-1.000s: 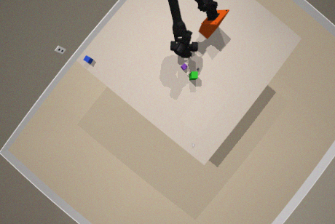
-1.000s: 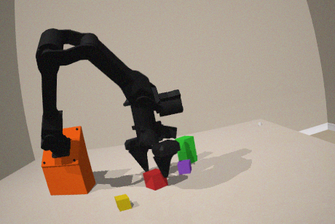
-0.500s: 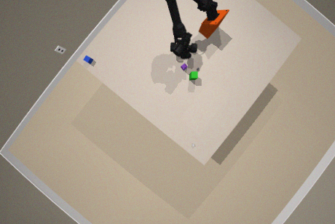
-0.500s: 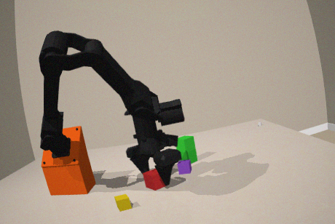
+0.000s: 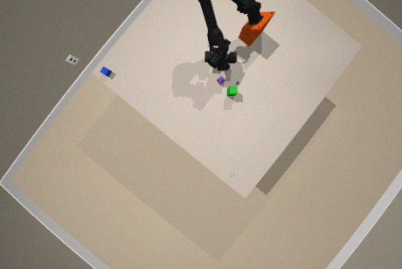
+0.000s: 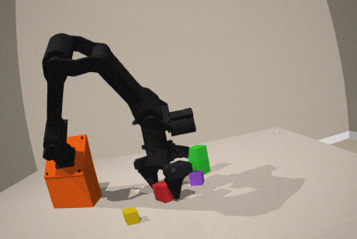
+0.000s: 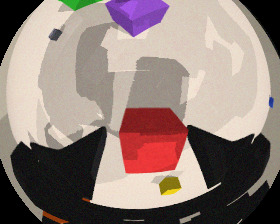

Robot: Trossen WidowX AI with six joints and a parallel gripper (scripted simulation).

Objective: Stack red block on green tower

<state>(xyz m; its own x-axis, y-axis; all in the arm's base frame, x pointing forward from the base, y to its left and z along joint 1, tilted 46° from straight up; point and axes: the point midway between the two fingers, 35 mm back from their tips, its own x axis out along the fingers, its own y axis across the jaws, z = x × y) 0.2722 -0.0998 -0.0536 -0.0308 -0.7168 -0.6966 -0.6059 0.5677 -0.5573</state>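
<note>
My gripper tip is now 18 cm to the right of the tiny grey piece and 3 cm short of it. Round my gripper tip: red block: 1 cm above; purple cube: 9 cm ahead, 8 cm to the left, 1 cm above; yellow cube: 12 cm to the right, 8 cm behind, 1 cm above.
</note>
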